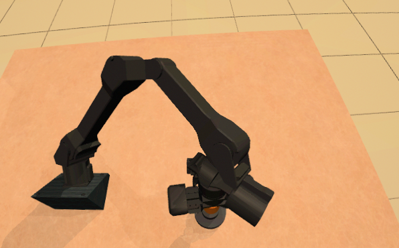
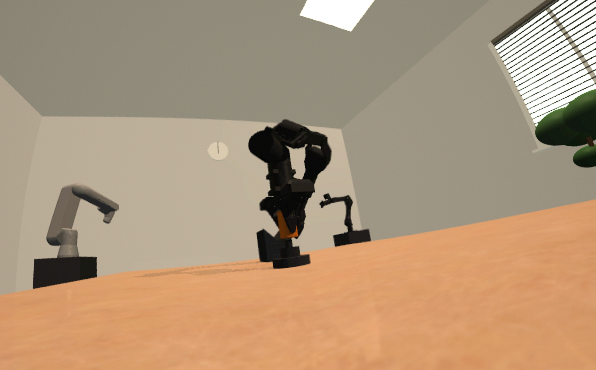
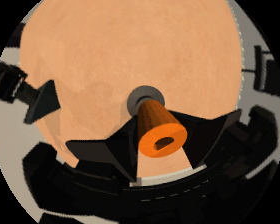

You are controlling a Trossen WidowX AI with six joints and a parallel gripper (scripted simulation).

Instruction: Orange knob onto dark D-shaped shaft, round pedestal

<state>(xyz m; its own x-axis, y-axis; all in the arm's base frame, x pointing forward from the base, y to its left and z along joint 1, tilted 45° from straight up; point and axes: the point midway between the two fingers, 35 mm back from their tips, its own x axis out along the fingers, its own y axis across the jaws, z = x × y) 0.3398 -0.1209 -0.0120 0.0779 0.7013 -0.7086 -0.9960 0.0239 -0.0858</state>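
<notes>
The orange knob lies 2 cm above my gripper tip. Round my gripper tip: dark round pedestal: 4 cm below.
</notes>
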